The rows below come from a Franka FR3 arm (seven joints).
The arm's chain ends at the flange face. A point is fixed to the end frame.
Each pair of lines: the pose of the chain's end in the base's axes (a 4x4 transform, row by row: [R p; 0 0 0 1], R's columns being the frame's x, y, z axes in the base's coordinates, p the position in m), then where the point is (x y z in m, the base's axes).
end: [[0.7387 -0.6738 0.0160 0.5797], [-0.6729 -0.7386 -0.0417 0.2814], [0.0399 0.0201 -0.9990 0.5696], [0 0 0 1]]
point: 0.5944 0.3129 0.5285
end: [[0.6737 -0.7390 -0.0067 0.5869], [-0.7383 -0.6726 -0.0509 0.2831], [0.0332 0.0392 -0.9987 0.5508], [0 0 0 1]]
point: 0.6037 0.3128 0.5091
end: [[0.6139 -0.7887 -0.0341 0.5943], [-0.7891 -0.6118 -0.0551 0.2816], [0.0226 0.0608 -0.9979 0.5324], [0 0 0 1]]
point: 0.6124 0.3097 0.4901
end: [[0.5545 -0.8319 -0.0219 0.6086], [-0.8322 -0.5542 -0.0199 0.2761], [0.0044 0.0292 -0.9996 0.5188], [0 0 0 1]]
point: 0.6294 0.3041 0.4778
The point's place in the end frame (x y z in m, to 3 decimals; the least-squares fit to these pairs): -0.012 -0.034 0.040
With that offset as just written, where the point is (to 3 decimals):
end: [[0.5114 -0.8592 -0.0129 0.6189], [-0.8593 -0.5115 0.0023 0.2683], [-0.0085 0.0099 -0.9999 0.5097], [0 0 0 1]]
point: 0.641 0.296 0.469
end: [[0.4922 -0.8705 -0.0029 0.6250], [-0.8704 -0.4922 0.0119 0.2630], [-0.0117 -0.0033 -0.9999 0.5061], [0 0 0 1]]
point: 0.649 0.291 0.466
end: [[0.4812 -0.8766 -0.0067 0.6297], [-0.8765 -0.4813 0.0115 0.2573], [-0.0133 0.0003 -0.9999 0.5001], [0 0 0 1]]
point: 0.653 0.285 0.460
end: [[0.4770 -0.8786 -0.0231 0.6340], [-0.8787 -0.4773 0.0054 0.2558], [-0.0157 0.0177 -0.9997 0.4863], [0 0 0 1]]
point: 0.657 0.283 0.446
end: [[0.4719 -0.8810 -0.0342 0.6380], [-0.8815 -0.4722 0.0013 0.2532], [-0.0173 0.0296 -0.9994 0.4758], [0 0 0 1]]
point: 0.661 0.280 0.435
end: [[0.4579 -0.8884 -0.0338 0.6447], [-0.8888 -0.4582 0.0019 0.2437], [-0.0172 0.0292 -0.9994 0.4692], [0 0 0 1]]
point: 0.668 0.270 0.428
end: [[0.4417 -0.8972 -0.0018 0.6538], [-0.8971 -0.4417 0.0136 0.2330], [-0.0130 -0.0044 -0.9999 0.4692], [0 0 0 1]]
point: 0.679 0.259 0.430
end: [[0.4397 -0.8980 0.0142 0.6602], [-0.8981 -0.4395 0.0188 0.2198], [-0.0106 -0.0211 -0.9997 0.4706], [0 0 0 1]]
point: 0.686 0.246 0.431
